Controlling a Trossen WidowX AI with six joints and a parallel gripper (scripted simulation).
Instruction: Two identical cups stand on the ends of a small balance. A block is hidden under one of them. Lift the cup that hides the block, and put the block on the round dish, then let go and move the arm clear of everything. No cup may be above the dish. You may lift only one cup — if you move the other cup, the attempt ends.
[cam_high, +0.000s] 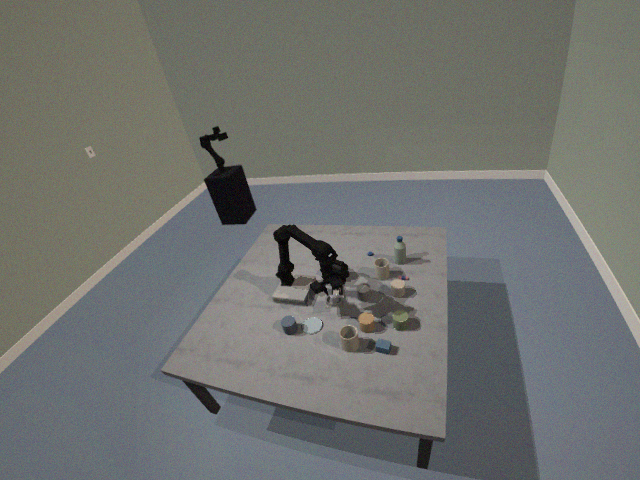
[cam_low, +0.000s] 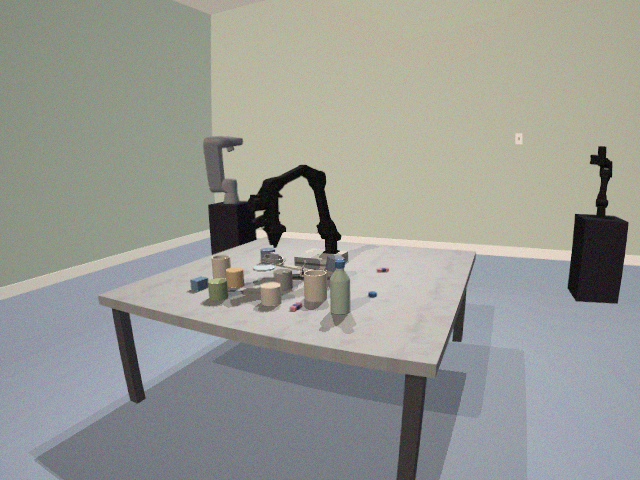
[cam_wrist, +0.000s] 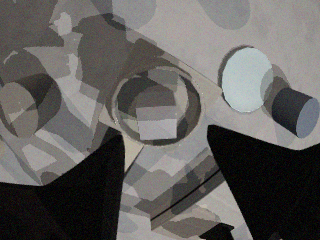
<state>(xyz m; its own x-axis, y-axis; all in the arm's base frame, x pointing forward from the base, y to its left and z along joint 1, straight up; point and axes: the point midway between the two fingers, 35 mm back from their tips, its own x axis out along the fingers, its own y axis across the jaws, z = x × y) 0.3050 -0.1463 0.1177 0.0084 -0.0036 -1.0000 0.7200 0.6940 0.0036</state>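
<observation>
Right now my gripper tip is 13 cm above the pale blue round dish, 11 cm to the left of it and 10 cm past it. From my gripper tip the other things lie so: grey cylinder 11 cm to the left, 11 cm ahead, 9 cm below; then balance beam 12 cm to the left, 9 cm below, 2 cm behind; then orange cylinder 15 cm ahead, 9 cm below, 8 cm to the right.
</observation>
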